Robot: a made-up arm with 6 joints. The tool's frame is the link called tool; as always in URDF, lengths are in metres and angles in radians. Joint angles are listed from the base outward. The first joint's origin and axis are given. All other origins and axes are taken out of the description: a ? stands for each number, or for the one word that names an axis. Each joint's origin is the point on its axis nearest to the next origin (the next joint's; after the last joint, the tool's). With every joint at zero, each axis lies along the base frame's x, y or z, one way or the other. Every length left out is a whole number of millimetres.
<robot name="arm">
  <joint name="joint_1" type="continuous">
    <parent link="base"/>
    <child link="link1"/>
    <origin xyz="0.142 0 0.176" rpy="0 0 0"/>
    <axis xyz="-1 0 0"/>
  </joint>
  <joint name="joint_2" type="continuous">
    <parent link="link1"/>
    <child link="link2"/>
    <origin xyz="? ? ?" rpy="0 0 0"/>
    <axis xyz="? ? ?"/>
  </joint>
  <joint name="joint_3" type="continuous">
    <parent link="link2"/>
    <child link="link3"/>
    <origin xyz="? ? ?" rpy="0 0 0"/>
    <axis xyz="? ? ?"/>
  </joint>
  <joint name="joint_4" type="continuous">
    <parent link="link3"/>
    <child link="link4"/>
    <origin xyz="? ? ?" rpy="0 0 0"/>
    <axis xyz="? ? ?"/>
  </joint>
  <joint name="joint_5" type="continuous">
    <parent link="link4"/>
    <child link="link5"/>
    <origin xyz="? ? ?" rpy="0 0 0"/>
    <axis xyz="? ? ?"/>
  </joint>
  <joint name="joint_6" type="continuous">
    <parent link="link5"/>
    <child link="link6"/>
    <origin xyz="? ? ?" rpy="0 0 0"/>
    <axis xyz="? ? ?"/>
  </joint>
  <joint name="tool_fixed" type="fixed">
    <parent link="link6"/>
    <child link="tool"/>
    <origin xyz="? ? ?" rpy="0 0 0"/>
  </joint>
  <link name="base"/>
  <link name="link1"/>
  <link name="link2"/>
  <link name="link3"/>
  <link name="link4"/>
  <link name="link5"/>
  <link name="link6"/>
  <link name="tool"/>
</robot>
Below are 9 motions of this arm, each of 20 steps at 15 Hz.
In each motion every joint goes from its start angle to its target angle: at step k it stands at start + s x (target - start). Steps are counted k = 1, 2, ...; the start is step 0. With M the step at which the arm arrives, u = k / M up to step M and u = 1 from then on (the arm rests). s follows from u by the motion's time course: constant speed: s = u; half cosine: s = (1 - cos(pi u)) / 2; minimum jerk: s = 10 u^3 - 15 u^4 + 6 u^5.
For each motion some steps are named. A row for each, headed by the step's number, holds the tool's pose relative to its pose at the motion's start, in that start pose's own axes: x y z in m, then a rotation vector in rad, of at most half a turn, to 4 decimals.
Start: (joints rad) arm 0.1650 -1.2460 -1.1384 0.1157 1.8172 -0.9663
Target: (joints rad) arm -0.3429 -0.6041 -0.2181 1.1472 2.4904 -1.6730
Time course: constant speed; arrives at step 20
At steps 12, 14, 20:
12: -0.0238 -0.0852 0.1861 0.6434 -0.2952 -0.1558
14: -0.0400 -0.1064 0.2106 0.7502 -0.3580 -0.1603
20: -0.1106 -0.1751 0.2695 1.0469 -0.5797 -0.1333

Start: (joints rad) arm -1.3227 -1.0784 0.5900 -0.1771 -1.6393 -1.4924
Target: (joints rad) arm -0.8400 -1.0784 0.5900 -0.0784 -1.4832 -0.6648
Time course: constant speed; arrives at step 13
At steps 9, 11, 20:
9: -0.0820 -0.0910 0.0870 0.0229 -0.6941 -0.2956
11: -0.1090 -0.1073 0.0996 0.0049 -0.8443 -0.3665
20: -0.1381 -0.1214 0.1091 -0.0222 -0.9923 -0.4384

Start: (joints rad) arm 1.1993 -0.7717 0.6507 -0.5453 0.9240 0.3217
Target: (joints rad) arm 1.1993 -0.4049 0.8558 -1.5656 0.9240 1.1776
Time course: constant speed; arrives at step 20
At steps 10, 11, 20:
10: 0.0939 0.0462 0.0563 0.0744 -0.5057 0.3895
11: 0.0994 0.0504 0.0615 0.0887 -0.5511 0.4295
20: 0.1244 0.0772 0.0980 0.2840 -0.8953 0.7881

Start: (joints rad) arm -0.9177 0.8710 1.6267 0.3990 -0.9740 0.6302
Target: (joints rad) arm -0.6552 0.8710 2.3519 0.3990 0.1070 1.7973
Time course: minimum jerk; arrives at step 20
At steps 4, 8, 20:
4: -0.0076 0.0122 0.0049 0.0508 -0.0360 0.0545
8: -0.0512 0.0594 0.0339 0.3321 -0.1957 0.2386
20: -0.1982 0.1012 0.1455 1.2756 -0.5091 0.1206

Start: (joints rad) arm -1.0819 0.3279 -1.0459 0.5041 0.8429 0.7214
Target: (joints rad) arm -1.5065 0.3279 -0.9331 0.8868 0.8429 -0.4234
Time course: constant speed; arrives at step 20
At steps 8, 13, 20:
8: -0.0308 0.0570 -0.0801 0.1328 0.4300 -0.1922
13: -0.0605 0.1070 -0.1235 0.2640 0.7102 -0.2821
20: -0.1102 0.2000 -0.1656 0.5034 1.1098 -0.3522

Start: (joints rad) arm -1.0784 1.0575 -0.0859 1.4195 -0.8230 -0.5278
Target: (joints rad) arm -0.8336 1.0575 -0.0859 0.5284 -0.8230 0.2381
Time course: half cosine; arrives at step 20
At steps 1, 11, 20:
1: 0.0002 0.0017 0.0005 -0.0014 -0.0045 0.0054
11: -0.0204 0.1605 0.0483 -0.0168 -0.4470 0.5277
20: -0.0853 0.2544 0.0794 0.1169 -0.7838 0.9193

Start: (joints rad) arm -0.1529 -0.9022 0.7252 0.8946 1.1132 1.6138
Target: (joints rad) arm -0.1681 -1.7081 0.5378 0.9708 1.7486 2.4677
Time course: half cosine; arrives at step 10
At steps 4, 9, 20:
4: -0.0189 0.0147 0.0519 0.4029 -0.1051 -0.0730
9: -0.0524 0.0052 0.1400 1.0152 -0.2348 -0.5776
20: -0.0538 0.0044 0.1432 1.0328 -0.2364 -0.6056

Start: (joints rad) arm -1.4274 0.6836 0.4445 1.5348 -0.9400 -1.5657
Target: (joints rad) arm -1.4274 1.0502 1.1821 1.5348 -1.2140 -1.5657
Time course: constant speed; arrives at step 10
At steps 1, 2, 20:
1: -0.0020 -0.0343 -0.0450 0.0596 0.0583 -0.0486
2: -0.0083 -0.0655 -0.0918 0.1179 0.1172 -0.0973
20: -0.2039 -0.1979 -0.4668 0.5150 0.6090 -0.4986

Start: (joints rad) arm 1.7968 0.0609 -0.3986 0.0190 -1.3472 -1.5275
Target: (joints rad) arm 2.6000 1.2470 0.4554 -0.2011 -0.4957 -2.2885
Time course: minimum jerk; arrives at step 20
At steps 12, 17, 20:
12: -0.0480 0.1651 -0.0681 0.0368 0.4693 0.1732
17: -0.1102 0.3157 0.0275 -0.0919 0.4645 0.3935
20: -0.1203 0.3287 0.0394 -0.1097 0.4557 0.4117

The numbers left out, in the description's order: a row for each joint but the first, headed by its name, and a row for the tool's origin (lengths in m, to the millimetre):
joint_2: xyz 0 -0.066 0.166, axis 0 0 -1
joint_3: xyz -0.055 0.009 0, axis 1 0 0
joint_4: xyz 0 0.057 -0.486, axis 0 0 -1
joint_5: xyz 0.078 0.041 0, axis 0 0 1
joint_6: xyz 0.089 -0.155 0, axis 0 -1 0
tool: xyz 0.11 0 0.017

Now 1 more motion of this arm.
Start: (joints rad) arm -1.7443 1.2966 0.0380 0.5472 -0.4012 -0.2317
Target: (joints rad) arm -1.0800 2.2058 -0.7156 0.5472 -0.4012 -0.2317
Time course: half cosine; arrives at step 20
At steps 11, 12, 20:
11: 0.0405 -0.1914 0.1585 0.1240 -0.5151 -0.5717
12: 0.0249 -0.2199 0.1664 0.1403 -0.5567 -0.6558
20: -0.0859 -0.3263 0.1482 0.2095 -0.6529 -1.0438

